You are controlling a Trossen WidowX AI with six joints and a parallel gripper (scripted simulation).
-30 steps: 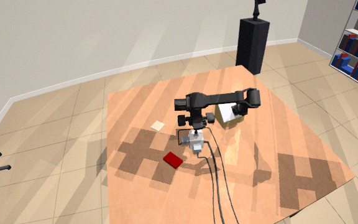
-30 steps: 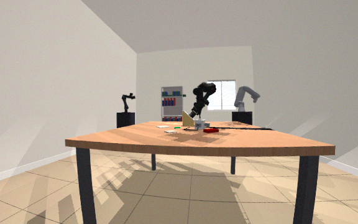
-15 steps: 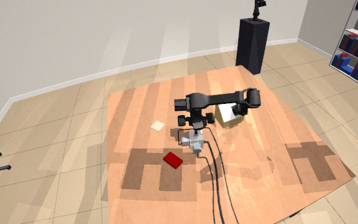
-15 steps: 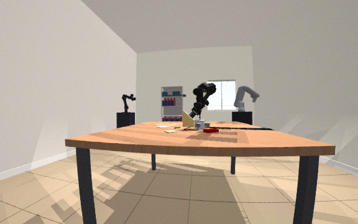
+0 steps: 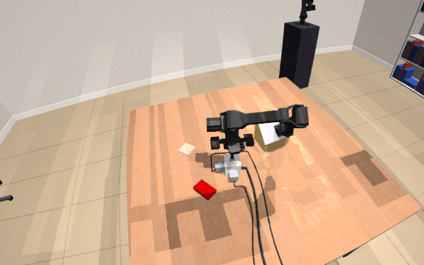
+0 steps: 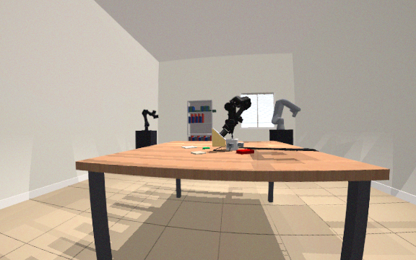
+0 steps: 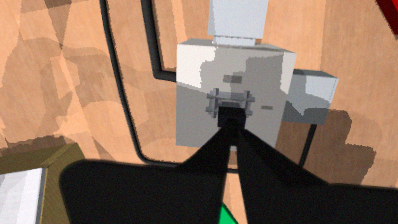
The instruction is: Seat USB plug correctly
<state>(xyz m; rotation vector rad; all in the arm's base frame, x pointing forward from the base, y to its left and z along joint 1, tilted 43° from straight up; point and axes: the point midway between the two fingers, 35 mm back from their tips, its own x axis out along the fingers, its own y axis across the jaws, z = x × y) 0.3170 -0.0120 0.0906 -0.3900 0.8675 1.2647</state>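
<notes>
My gripper tip is 20 mm above the black USB plug. Round my gripper tip: green piece (190 mm to the right, 110 mm below, 50 mm behind); then red block (170 mm ahead, 110 mm below, 60 mm to the left); then USB socket (50 mm below).
</notes>
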